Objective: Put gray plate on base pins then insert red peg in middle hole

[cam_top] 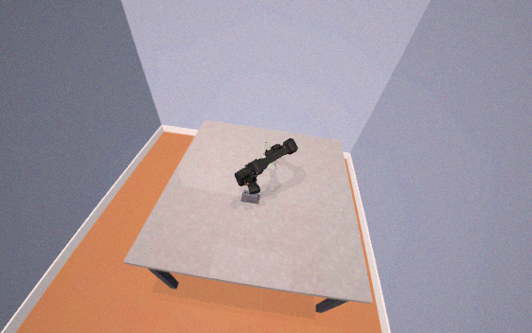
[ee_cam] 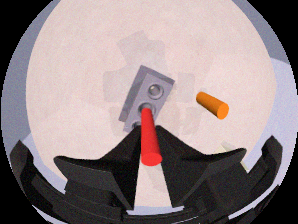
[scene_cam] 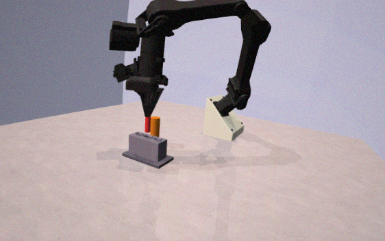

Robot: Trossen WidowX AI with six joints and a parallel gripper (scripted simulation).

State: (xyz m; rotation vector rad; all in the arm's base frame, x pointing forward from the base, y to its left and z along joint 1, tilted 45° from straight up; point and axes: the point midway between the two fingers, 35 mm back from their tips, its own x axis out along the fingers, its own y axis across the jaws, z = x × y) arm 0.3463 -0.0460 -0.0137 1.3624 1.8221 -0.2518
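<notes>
Right now my gripper tip is 7 cm above the gray plate. Round my gripper tip: orange cylinder (10 cm behind, 7 cm to the right, 7 cm below); then red peg (right at my gripper tip); then dark base (10 cm below).
</notes>
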